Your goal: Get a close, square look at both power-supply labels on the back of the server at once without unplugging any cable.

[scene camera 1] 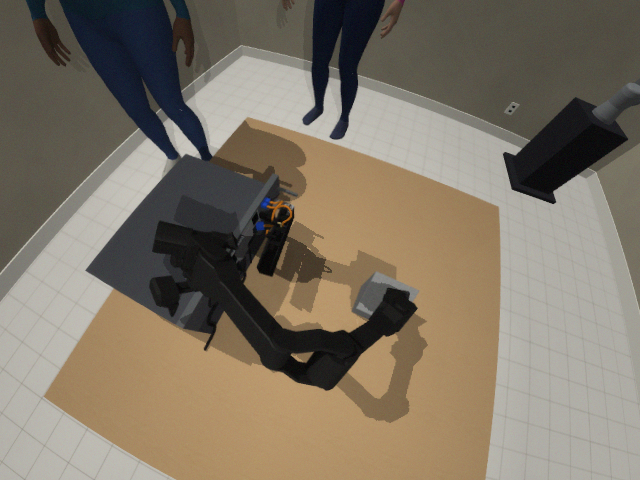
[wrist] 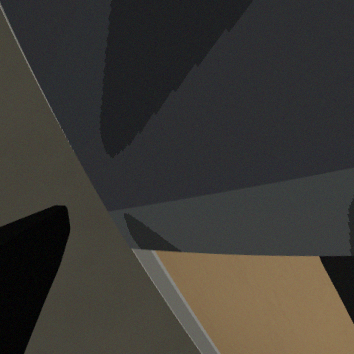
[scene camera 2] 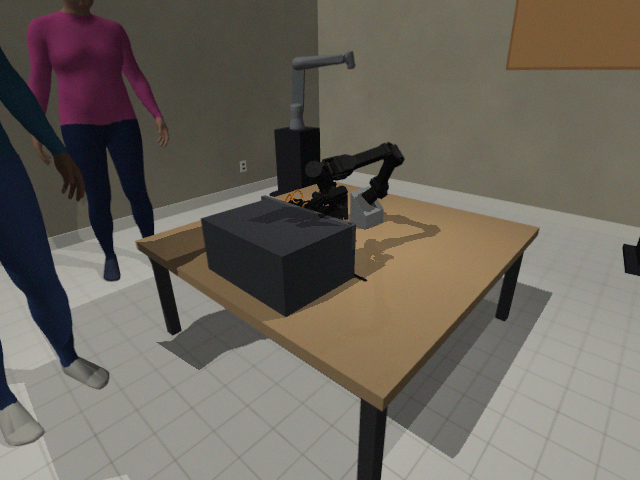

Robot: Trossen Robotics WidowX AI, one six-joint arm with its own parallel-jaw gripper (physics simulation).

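Seen in the pictures: gripper, fingertip midpoint: [scene camera 1: 191, 310] [wrist: 192, 219] [scene camera 2: 344, 224]; arm's base, origin of the base link: [scene camera 1: 395, 299] [scene camera 2: 369, 197].
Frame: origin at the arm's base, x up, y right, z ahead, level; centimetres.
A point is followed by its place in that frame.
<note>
The server [scene camera 1: 204, 190] {x 7.8, y 14.4, z 61.5 cm} [scene camera 2: 280, 252] {x 7.8, y -15.1, z 79.4 cm} [wrist: 253, 105] {x 7.8, y -12.9, z 52.0 cm} is a dark grey box on the left part of the table [scene camera 1: 423, 229] {x -12.2, y 34.5, z -13.4 cm} [scene camera 2: 442, 267] {x -12.2, y -45.2, z 25.5 cm}. Its back panel [scene camera 1: 257, 209] {x 6.9, y 13.1, z 44.4 cm} carries blue plugs [scene camera 1: 265, 202] {x 7.2, y 15.8, z 43.0 cm} and orange cables [scene camera 1: 282, 213] {x 4.3, y 15.4, z 37.9 cm} [scene camera 2: 295, 196] {x 6.0, y 16.8, z 35.1 cm}, all still plugged in. My gripper [scene camera 1: 167, 265] [scene camera 2: 328, 199] [wrist: 192, 219] {x 7.0, y -17.7, z 49.8 cm} is open and empty above the server's back corner. The wrist view shows only the server's plain top and one side face [wrist: 246, 221] {x 7.8, y -14.7, z 49.7 cm}, a strip of table [wrist: 267, 302] {x -12.2, y -39.5, z 25.6 cm} and wall.
A black block [scene camera 1: 274, 244] {x 6.2, y 4.4, z 36.5 cm} lies on the table against the back panel. My arm's grey mount [scene camera 1: 369, 296] {x -1.8, y -0.5, z 7.3 cm} [scene camera 2: 366, 215] {x -5.5, y -3.8, z 9.0 cm} stands mid-table. Two people [scene camera 1: 142, 86] [scene camera 1: 337, 62] stand by the far edge, one [scene camera 2: 109, 119] at the left. A black pedestal [scene camera 2: 296, 152] [scene camera 1: 532, 167] with a grey arm stands behind.
</note>
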